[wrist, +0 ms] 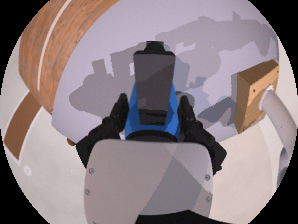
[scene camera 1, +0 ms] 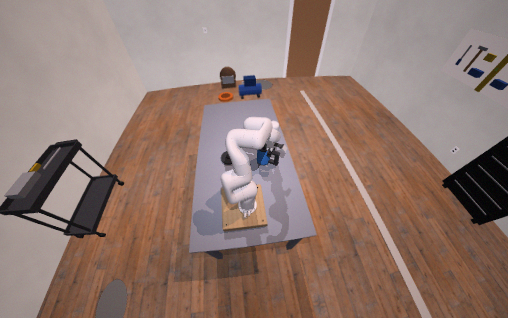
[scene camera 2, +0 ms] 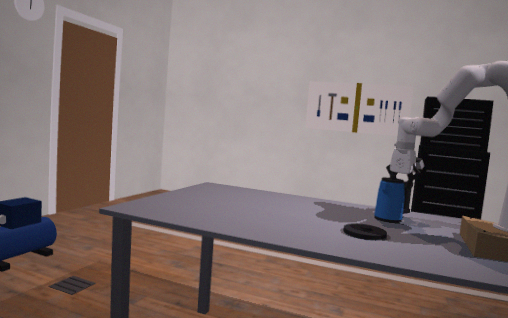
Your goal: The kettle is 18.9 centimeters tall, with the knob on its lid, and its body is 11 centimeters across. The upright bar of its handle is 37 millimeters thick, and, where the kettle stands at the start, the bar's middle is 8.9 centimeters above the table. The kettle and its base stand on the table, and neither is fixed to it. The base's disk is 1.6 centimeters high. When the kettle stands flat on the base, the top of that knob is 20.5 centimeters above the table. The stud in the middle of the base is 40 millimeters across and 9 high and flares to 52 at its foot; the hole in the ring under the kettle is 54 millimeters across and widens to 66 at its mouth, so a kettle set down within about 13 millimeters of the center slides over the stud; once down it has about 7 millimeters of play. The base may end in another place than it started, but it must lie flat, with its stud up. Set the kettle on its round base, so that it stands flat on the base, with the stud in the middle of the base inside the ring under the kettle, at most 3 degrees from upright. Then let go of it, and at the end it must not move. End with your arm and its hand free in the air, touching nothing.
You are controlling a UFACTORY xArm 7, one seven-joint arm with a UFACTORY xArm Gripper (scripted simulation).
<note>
The pictures show: my gripper and a blue kettle.
</note>
